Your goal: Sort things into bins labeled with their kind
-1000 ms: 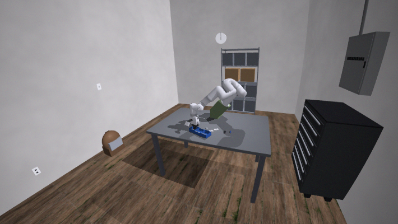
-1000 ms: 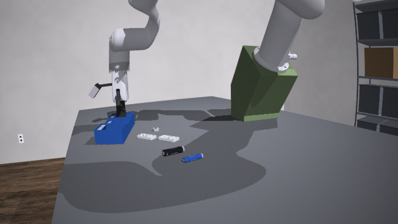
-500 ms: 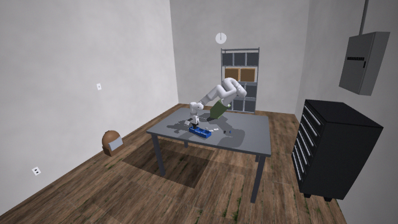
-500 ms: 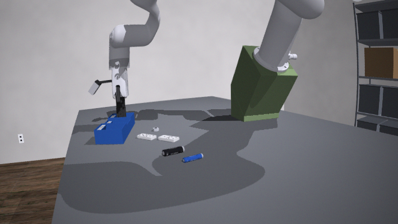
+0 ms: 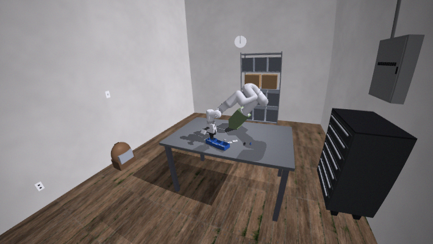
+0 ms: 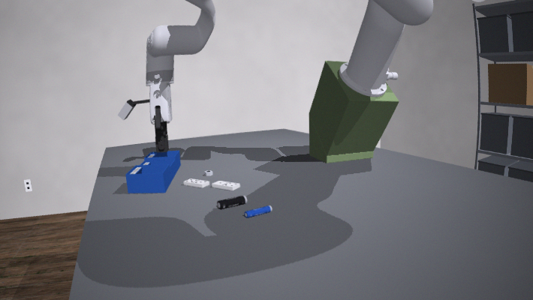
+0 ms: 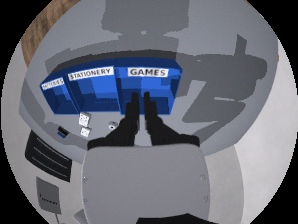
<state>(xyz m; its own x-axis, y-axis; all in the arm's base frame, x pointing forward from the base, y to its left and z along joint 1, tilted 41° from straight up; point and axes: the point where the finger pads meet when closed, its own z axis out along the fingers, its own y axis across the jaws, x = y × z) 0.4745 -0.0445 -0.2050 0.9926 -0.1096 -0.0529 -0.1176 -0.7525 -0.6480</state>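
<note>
My hand is 2 cm short of the blue bin, 7 cm to the right of it and 5 cm above it. From my hand the other things lie so: white dotted piece (13 cm behind, 21 cm to the left, 6 cm below); small nut (11 cm behind, 9 cm to the left, 6 cm below); white domino (7 cm behind, 17 cm to the left, 6 cm below).
</note>
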